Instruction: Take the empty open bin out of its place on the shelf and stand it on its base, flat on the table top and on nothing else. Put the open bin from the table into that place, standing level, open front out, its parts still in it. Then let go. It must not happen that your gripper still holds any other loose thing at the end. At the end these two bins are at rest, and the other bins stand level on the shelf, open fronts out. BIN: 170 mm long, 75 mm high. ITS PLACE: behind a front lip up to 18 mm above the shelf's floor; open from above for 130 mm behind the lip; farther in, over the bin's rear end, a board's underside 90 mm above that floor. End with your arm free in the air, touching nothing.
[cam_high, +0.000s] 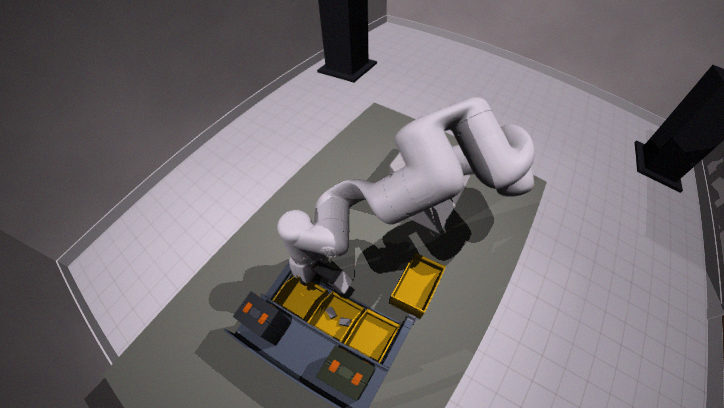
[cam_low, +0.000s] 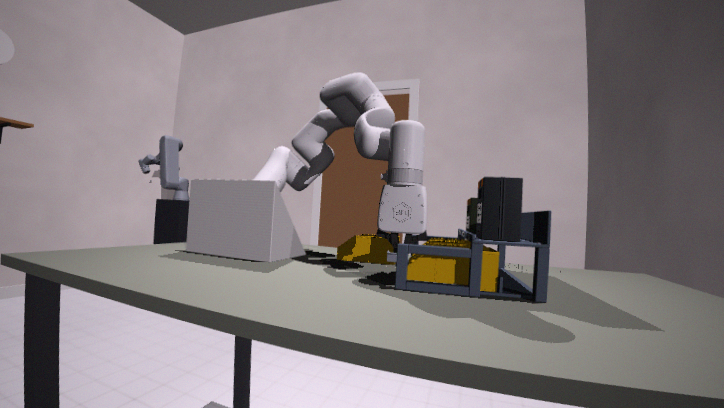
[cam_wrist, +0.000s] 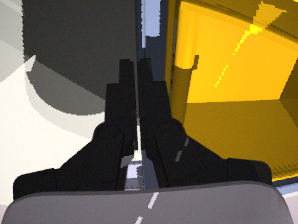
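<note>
Right now my hand is 110 mm to the right of the shelf's front bar and 40 mm above it. Round my hand: black box (190 mm ahead, 110 mm above).
</note>
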